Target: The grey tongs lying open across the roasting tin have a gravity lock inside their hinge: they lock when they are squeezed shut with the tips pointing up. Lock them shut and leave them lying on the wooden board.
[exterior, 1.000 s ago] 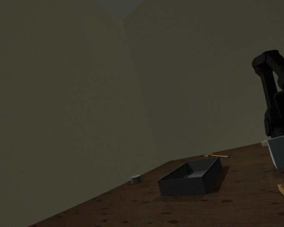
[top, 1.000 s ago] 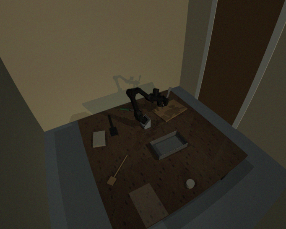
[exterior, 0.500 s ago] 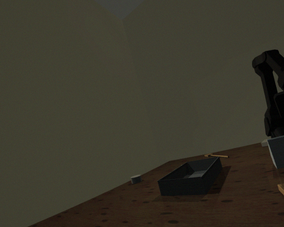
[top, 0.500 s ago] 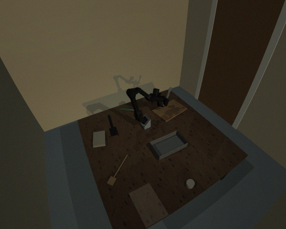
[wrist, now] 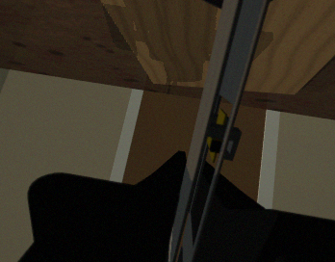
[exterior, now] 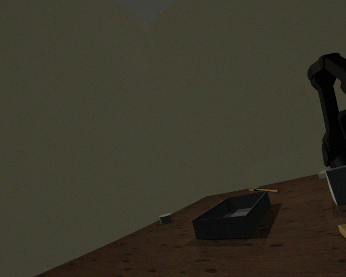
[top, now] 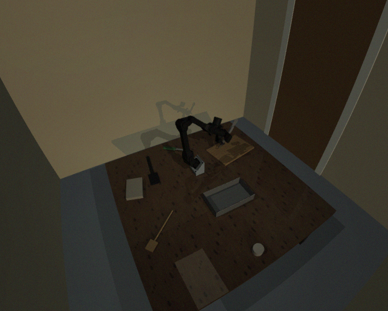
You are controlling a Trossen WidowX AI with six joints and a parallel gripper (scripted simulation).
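Now: gripper tip 10 mm past the yellow slider piece, 50 mm to the left of it and 10 mm above it. From my gripper tip the other things lie so: green-handled tool (260 mm behind, 410 mm to the right, 150 mm below); then wooden board (10 mm behind, 20 mm to the left, 150 mm below); then grey roasting tin (410 mm ahead, 310 mm to the right, 130 mm below).
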